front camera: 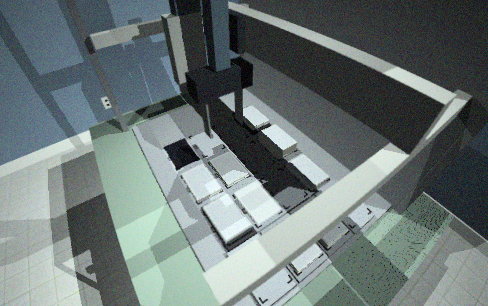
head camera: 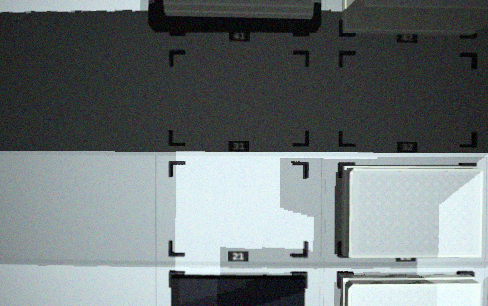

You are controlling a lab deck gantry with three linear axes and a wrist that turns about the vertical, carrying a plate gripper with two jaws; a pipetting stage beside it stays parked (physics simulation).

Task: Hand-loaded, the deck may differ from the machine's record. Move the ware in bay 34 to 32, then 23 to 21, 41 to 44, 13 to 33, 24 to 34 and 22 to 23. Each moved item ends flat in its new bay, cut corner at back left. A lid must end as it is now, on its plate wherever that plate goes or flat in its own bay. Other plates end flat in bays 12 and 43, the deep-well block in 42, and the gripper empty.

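Where they show: gripper, fingertip midpoint: [front camera: 224, 128]; robot's base, link origin: [front camera: 164, 148].
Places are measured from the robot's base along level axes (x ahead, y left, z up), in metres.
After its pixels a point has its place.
Observation:
My gripper [front camera: 224, 129] {x 0.200, y 0.160, z 0.160 m} is open and empty, above the deck near bays 21 and 31; its jaws do not show in the head view. White ware stands in bay 13 [front camera: 226, 215] {x 0.392, y 0.044, z 0.037 m} on a dark base, bay 23 [front camera: 258, 201] {x 0.395, y 0.153, z 0.014 m}, bay 22 [front camera: 229, 166] {x 0.229, y 0.153, z 0.014 m} [head camera: 400, 212] {x 0.213, y 0.151, z 0.014 m}, bay 24 [front camera: 306, 260] {x 0.609, y 0.143, z 0.029 m} and bay 34 [front camera: 335, 235] {x 0.608, y 0.254, z 0.029 m}. The ware in bay 41 [front camera: 255, 118] {x 0.087, y 0.366, z 0.037 m} [head camera: 239, 9] {x 0.065, y 0.326, z 0.031 m} has a dark rim. Bay 21 [head camera: 225, 210] {x 0.051, y 0.149, z 0.000 m} and bay 32 [head camera: 407, 100] {x 0.228, y 0.256, z 0.000 m} hold no ware. Bay 33 is shaded in the front view and bay 44 [front camera: 362, 216] {x 0.616, y 0.374, z 0.014 m} looks bare. Lids are hard to tell apart.
White plates stand in bay 12 [front camera: 201, 181] {x 0.232, y 0.045, z 0.014 m} [head camera: 390, 296] {x 0.205, y 0.073, z 0.014 m} and bay 43 [front camera: 311, 170] {x 0.401, y 0.374, z 0.015 m}. The taller deep-well block [front camera: 280, 139] {x 0.244, y 0.364, z 0.042 m} [head camera: 415, 19] {x 0.219, y 0.323, z 0.024 m} is in bay 42. A flat black item [front camera: 182, 153] {x 0.074, y 0.045, z 0.008 m} [head camera: 237, 291] {x 0.064, y 0.074, z 0.008 m} lies in bay 11. A pale frame beam [front camera: 310, 215] {x 0.618, y 0.030, z 0.400 m} crosses the front.

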